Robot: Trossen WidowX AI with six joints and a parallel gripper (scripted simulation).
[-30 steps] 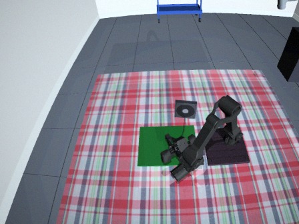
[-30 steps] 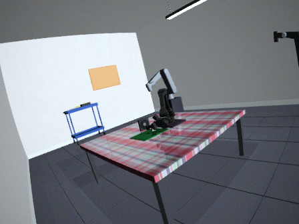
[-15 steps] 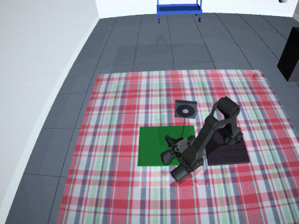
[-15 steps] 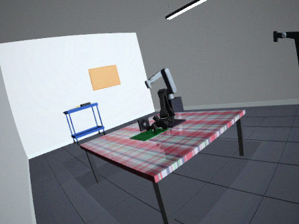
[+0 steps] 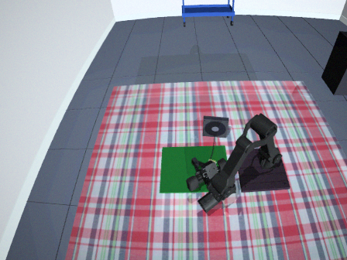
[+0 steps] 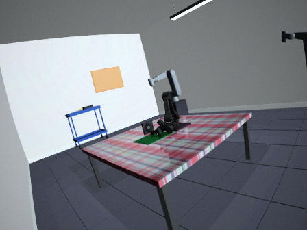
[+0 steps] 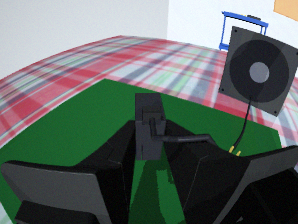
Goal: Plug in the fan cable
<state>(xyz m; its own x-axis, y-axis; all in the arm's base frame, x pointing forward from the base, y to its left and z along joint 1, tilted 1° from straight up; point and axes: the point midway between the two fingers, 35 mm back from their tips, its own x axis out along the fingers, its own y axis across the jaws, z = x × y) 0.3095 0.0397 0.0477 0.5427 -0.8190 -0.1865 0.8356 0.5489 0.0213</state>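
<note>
Right now the green board is 10 mm ahead of my gripper tip and 60 mm below it. Round my gripper tip: black fan (100 mm behind, 190 mm to the right, 10 mm above); white four-pin header (70 mm behind, 30 mm to the right, 50 mm below); dark fan plug (10 mm to the right, 10 mm below).
</note>
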